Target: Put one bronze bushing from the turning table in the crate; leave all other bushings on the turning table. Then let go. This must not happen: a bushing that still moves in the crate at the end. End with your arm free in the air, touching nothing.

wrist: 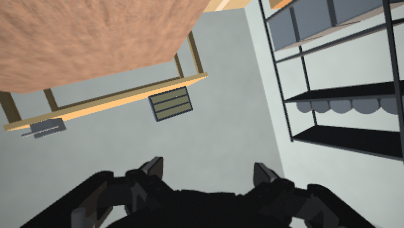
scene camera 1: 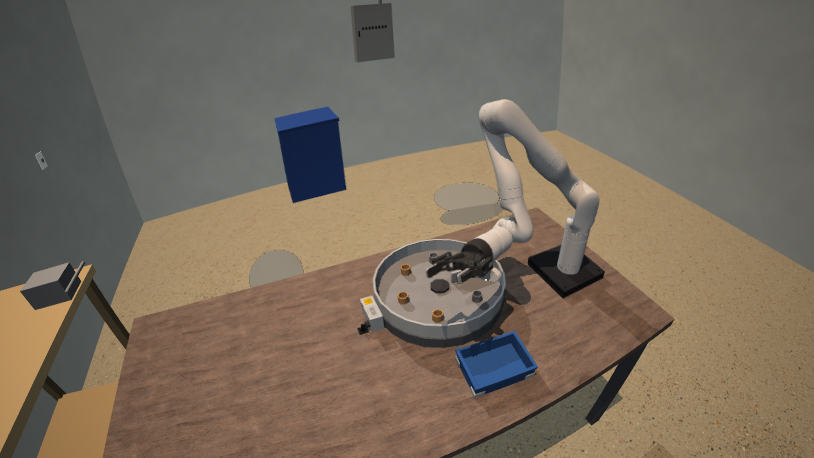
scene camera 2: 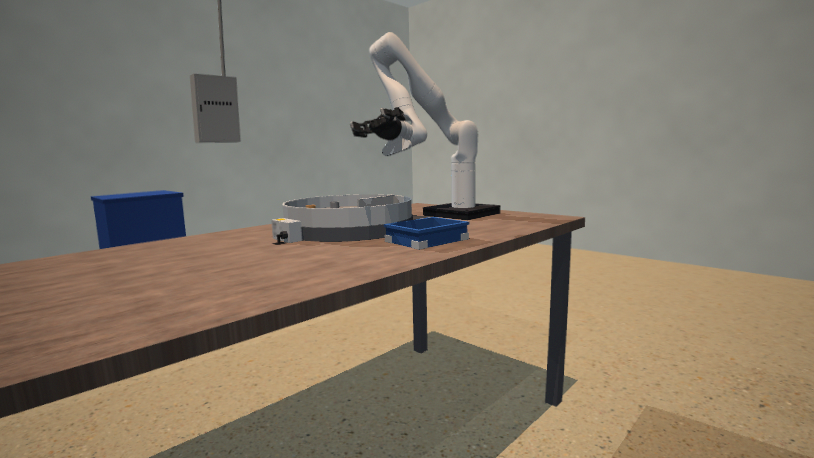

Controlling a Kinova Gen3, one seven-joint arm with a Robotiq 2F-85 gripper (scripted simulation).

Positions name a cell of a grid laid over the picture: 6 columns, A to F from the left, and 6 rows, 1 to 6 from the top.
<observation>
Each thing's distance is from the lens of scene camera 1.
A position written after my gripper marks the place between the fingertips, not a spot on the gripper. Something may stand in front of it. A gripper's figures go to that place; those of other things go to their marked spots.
my gripper (scene camera 1: D4): 0.84 m
blue crate (scene camera 1: D5): 1.11 m
round grey turning table (scene camera 1: D4): 1.21 m
</observation>
